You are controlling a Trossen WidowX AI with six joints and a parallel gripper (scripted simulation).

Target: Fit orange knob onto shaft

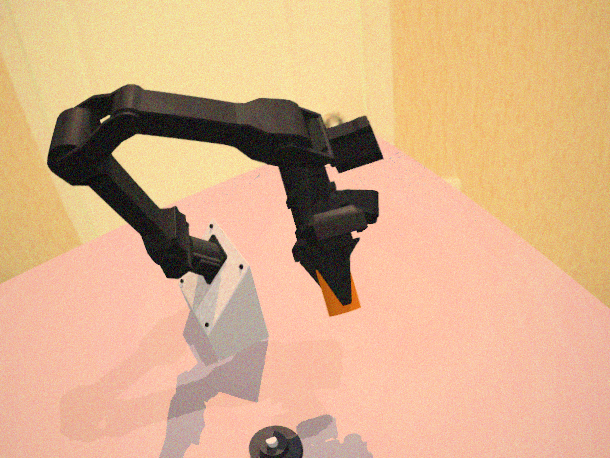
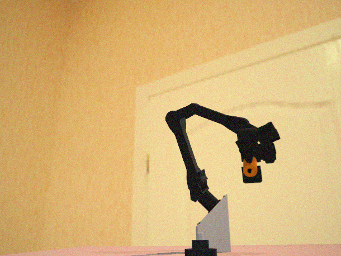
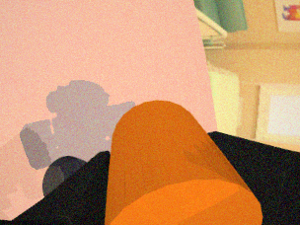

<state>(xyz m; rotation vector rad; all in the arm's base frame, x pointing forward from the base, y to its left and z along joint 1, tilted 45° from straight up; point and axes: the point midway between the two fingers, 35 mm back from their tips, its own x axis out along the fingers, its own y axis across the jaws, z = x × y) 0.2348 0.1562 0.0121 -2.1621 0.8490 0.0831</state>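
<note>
The orange knob lies 3 cm behind my gripper tip, 1 cm to the left of it and 2 cm above it. Round my gripper tip: round pedestal 4 cm ahead, 16 cm to the right, 21 cm below.
</note>
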